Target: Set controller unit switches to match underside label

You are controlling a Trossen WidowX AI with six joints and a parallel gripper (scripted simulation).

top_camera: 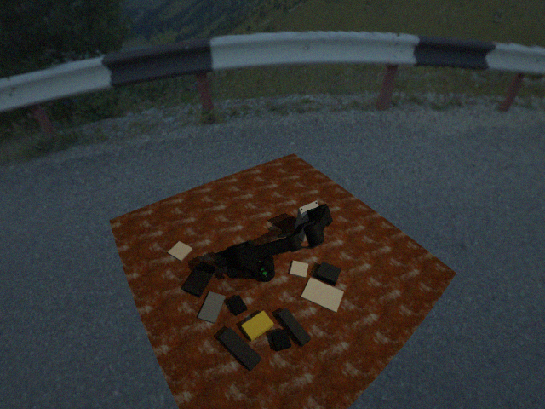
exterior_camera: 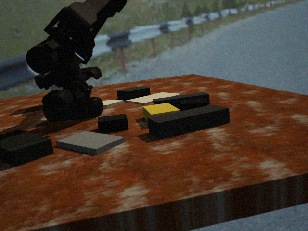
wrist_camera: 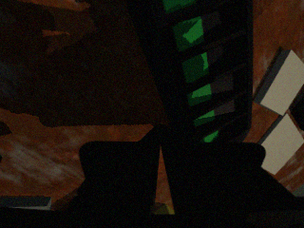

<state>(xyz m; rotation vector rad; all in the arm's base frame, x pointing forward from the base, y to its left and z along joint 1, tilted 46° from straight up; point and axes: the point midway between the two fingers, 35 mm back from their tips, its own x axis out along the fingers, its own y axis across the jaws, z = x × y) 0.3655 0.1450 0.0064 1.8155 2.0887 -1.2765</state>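
The cream tile lies 190 mm behind my gripper tip, 50 mm to the left of it and 10 mm below it. Also, from my gripper tip: cream plate: 210 mm behind, 200 mm to the left, 10 mm below; then grey plate: 210 mm ahead, 40 mm to the left, 10 mm below; then yellow block: 90 mm ahead, 190 mm to the left.
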